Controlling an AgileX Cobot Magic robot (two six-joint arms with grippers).
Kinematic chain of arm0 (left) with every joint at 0, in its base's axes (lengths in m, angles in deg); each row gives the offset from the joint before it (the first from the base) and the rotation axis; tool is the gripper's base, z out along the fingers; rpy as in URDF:
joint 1: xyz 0 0 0.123 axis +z
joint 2: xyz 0 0 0 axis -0.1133 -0.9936 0
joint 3: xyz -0.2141 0.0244 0.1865 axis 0.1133 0.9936 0
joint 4: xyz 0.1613 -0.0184 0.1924 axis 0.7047 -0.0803 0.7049
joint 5: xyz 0 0 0 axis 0.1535 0.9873 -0.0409
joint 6: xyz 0.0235 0 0.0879 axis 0.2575 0 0.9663
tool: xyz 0 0 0 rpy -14.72 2.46 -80.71
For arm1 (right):
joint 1: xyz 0 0 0.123 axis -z
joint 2: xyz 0 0 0 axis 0.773 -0.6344 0
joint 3: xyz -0.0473 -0.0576 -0.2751 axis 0.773 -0.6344 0
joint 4: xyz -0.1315 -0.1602 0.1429 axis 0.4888 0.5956 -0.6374
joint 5: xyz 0 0 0 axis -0.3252 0.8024 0.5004
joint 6: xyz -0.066 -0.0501 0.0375 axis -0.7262 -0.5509 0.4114
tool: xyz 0 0 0 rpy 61.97 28.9 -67.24
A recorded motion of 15 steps. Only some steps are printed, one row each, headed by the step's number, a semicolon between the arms.
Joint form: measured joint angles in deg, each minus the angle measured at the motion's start. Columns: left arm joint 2, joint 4, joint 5, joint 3, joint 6, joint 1; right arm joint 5, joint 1, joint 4, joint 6, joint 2, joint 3.
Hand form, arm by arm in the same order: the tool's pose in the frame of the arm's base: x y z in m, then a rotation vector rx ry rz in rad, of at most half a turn. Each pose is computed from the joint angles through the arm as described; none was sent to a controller.
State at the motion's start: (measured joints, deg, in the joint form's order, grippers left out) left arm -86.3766 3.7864 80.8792 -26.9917 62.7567 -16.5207; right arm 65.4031 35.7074 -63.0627 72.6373 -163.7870 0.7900
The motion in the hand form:
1: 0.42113 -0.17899 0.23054 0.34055 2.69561 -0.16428; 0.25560 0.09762 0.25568 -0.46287 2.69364 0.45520
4: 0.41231 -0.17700 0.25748 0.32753 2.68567 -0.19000; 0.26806 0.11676 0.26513 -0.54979 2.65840 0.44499
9: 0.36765 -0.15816 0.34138 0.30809 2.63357 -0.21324; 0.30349 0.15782 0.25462 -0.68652 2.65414 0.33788
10: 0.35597 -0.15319 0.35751 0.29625 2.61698 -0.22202; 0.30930 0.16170 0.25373 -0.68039 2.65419 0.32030
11: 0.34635 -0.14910 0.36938 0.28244 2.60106 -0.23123; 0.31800 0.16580 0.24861 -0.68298 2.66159 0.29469
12: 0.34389 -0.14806 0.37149 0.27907 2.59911 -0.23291; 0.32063 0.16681 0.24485 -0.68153 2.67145 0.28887
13: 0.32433 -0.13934 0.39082 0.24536 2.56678 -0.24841; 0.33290 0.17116 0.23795 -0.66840 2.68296 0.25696
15: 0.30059 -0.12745 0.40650 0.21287 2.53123 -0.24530; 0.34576 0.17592 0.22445 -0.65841 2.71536 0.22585
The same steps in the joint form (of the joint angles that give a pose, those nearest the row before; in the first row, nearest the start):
1: 0.53 -0.48 0.72 -0.24 -0.13 0.00; 0.36 -0.73 0.40 0.00 -0.27 1.17
4: 3.53 -1.38 3.94 -1.30 -0.33 -0.06; 0.77 -4.01 2.01 0.68 -3.14 6.19
9: 15.28 -1.38 13.14 -1.95 -1.06 -0.07; 0.29 -10.05 9.58 5.07 -13.58 16.26
10: 17.96 -1.38 14.52 -1.71 -1.52 -0.07; 0.23 -10.47 10.87 6.44 -14.93 17.80
11: 20.16 -1.38 15.25 -1.28 -2.06 -0.07; 0.19 -10.73 12.33 7.44 -17.17 19.64
12: 20.71 -1.38 15.38 -1.01 -2.20 -0.07; 0.19 -10.74 12.60 7.72 -18.04 20.00
13: 25.13 -1.14 16.11 0.58 -3.60 -0.07; 0.19 -10.86 14.50 9.49 -21.03 22.60
15: 30.54 -0.03 16.25 3.76 -5.03 -0.07; 0.60 -10.93 16.09 11.12 -24.87 25.21

